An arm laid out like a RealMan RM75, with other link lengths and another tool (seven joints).
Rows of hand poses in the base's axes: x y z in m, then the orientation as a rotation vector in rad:
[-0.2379, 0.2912, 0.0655, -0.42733, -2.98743, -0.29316]
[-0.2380, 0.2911, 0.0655, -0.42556, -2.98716, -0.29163]
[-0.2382, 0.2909, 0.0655, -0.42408, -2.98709, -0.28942]
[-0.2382, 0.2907, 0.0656, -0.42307, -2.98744, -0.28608]
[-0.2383, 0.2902, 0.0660, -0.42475, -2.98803, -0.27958]
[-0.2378, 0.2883, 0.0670, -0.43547, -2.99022, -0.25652]
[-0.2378, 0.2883, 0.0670, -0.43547, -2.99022, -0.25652]
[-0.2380, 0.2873, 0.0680, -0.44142, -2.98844, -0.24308]
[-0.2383, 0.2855, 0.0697, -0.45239, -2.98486, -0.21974]
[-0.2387, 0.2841, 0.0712, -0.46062, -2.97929, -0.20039]
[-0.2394, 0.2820, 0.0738, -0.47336, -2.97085, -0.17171]
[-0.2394, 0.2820, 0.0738, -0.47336, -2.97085, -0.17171]
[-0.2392, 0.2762, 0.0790, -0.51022, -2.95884, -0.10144]
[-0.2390, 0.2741, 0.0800, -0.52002, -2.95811, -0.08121]
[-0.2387, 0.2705, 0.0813, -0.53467, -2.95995, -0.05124]
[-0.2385, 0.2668, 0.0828, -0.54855, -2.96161, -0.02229]
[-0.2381, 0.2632, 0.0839, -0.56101, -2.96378, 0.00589]
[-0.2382, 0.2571, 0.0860, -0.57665, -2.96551, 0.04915]
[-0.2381, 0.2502, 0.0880, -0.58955, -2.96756, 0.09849]
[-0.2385, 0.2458, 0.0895, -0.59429, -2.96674, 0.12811]
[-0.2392, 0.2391, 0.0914, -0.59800, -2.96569, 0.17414]
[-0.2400, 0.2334, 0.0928, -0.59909, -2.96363, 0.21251]
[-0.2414, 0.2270, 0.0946, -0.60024, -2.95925, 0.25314]
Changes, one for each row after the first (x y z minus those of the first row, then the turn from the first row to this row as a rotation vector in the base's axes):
[-0.0001, -0.0001, 0.0000, -0.00082, 0.00067, 0.00124]
[-0.0003, -0.0003, 0.0000, -0.00213, 0.00125, 0.00232]
[-0.0003, -0.0005, 0.0001, -0.00426, 0.00159, 0.00314]
[-0.0004, -0.0010, 0.0005, -0.00860, 0.00207, 0.00232]
[0.0001, -0.0029, 0.0015, -0.02429, 0.00325, -0.00375]
[0.0001, -0.0029, 0.0015, -0.02429, 0.00325, -0.00375]
[-0.0001, -0.0039, 0.0025, -0.03285, 0.00685, -0.00710]
[-0.0004, -0.0057, 0.0042, -0.04770, 0.01336, -0.01338]
[-0.0008, -0.0071, 0.0057, -0.05955, 0.02121, -0.01805]
[-0.0015, -0.0092, 0.0083, -0.07722, 0.03275, -0.02539]
[-0.0015, -0.0092, 0.0083, -0.07722, 0.03275, -0.02539]
[-0.0013, -0.0150, 0.0135, -0.12277, 0.05073, -0.04731]
[-0.0011, -0.0171, 0.0145, -0.13637, 0.05296, -0.05309]
[-0.0008, -0.0207, 0.0158, -0.15700, 0.05308, -0.06170]
[-0.0006, -0.0244, 0.0173, -0.17689, 0.05300, -0.06985]
[-0.0002, -0.0280, 0.0184, -0.19628, 0.05219, -0.07709]
[-0.0003, -0.0341, 0.0205, -0.22565, 0.05234, -0.08595]
[-0.0002, -0.0410, 0.0225, -0.25892, 0.05221, -0.09282]
[-0.0006, -0.0454, 0.0240, -0.27852, 0.05414, -0.09503]
[-0.0013, -0.0521, 0.0259, -0.30888, 0.05680, -0.09608]
[-0.0021, -0.0578, 0.0273, -0.33403, 0.05994, -0.09570]
[-0.0035, -0.0642, 0.0291, -0.36052, 0.06491, -0.09540]

